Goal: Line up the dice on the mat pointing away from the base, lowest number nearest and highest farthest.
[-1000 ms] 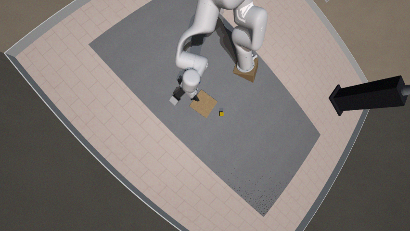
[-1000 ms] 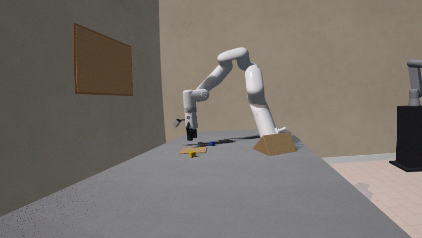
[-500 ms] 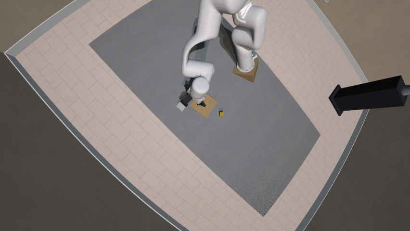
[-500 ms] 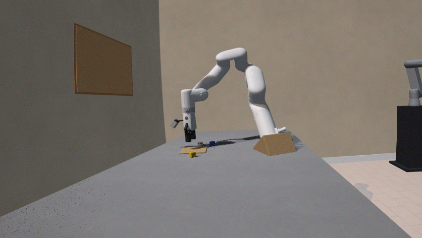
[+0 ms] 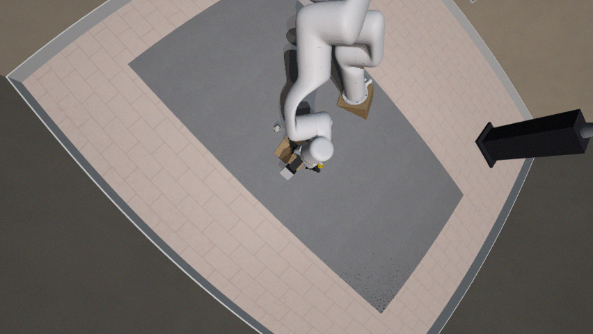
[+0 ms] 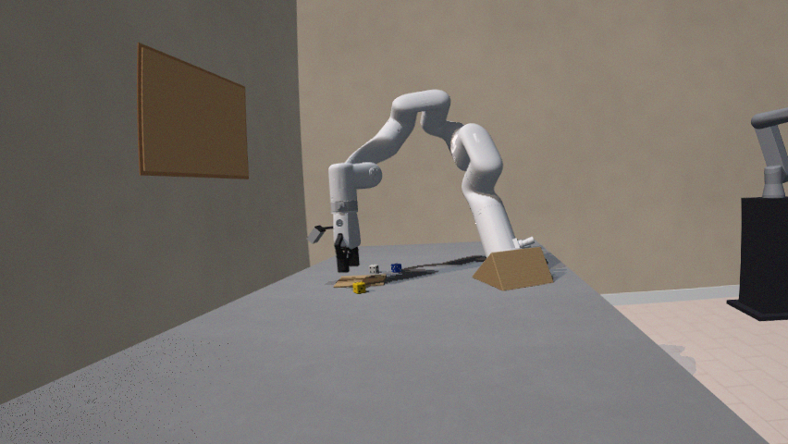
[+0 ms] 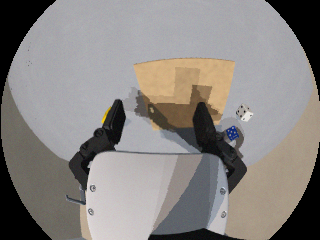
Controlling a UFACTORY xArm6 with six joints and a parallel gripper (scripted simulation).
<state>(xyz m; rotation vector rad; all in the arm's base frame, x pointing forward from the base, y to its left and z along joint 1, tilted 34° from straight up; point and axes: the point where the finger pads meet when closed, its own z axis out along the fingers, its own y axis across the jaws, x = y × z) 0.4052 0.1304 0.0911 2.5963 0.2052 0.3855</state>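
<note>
My gripper is now 170 mm to the left of the white die, 40 mm above it and 10 mm past it. From my hand the other things lie so: yellow die (80 mm to the left, 60 mm behind, 40 mm below); then blue die (190 mm to the right, 80 mm behind, 40 mm below); then tan mat (50 mm to the right, 50 mm below, 20 mm behind).
</note>
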